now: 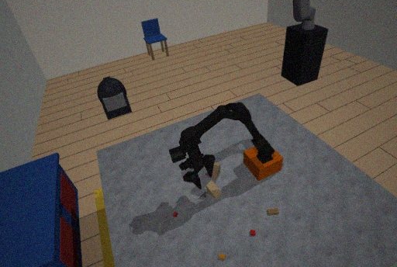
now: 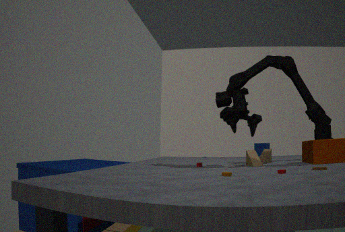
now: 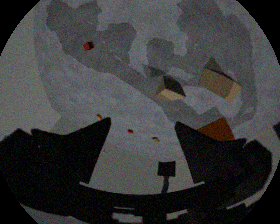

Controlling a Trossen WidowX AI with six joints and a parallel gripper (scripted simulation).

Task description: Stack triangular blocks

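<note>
The tan triangular block lies 11 cm below my gripper tip, 4 cm behind it and 3 cm to the right of it. Round my gripper tip: yellow piece: 28 cm to the left, 12 cm below, 6 cm ahead.
</note>
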